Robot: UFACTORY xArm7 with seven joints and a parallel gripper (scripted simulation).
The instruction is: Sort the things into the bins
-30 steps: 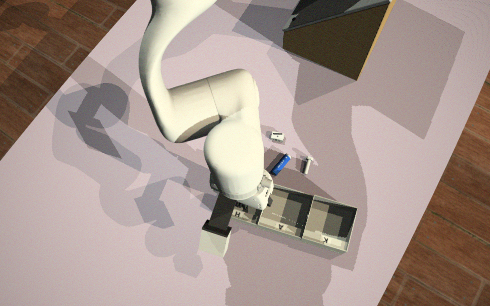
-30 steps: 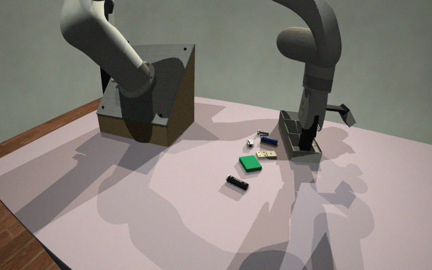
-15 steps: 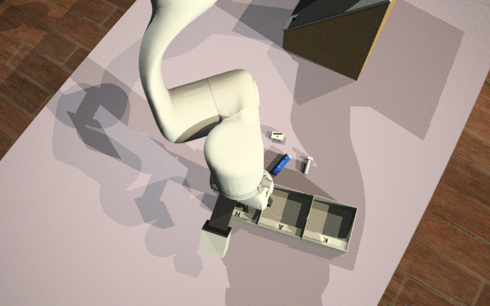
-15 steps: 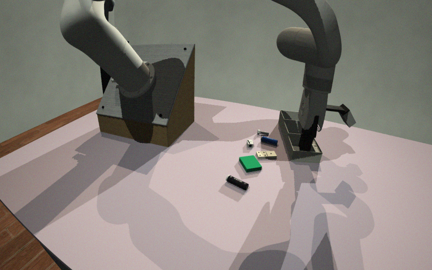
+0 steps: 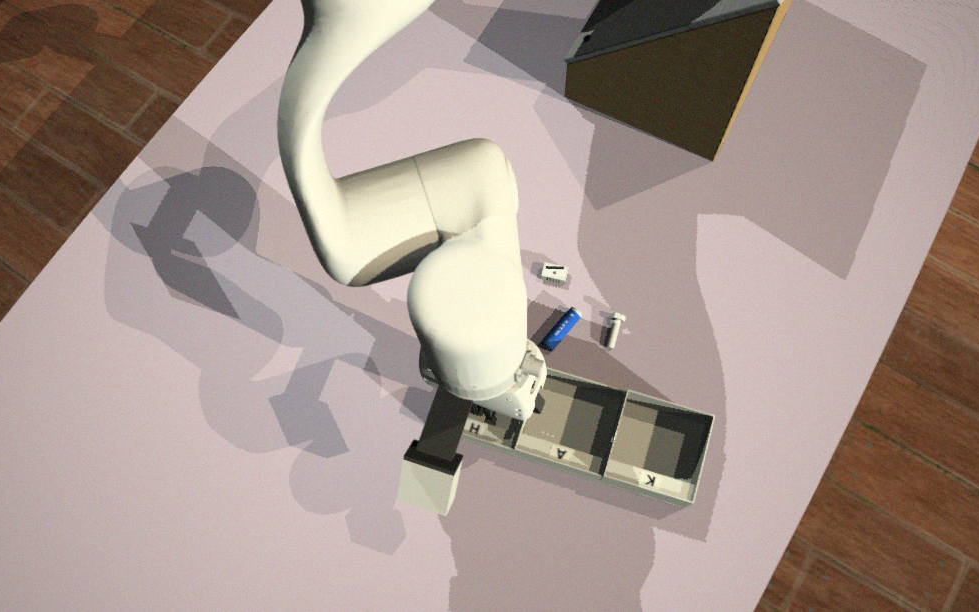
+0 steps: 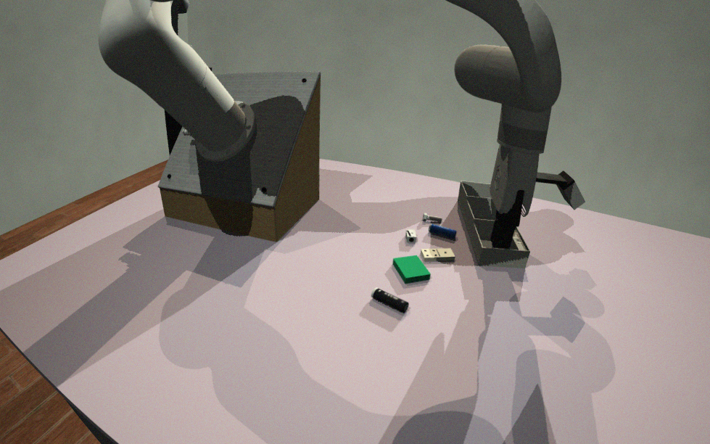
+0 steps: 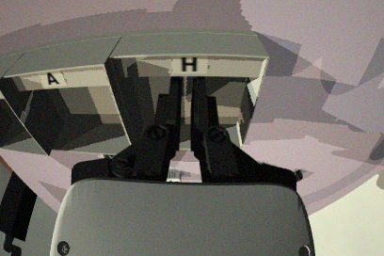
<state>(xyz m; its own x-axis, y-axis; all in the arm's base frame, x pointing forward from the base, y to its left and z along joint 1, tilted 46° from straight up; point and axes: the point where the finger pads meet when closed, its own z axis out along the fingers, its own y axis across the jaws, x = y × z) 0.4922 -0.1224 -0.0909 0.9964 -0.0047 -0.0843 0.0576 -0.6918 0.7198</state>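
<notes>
The three-part bin row is 10 mm behind my hand, 80 mm to the left of it and 10 mm below it. Also, from my hand: domino (110 mm behind, 40 mm to the right, 30 mm below); then blue battery (100 mm behind, 40 mm to the left, 30 mm below); then bolt (130 mm behind, 80 mm to the left, 30 mm below).
</notes>
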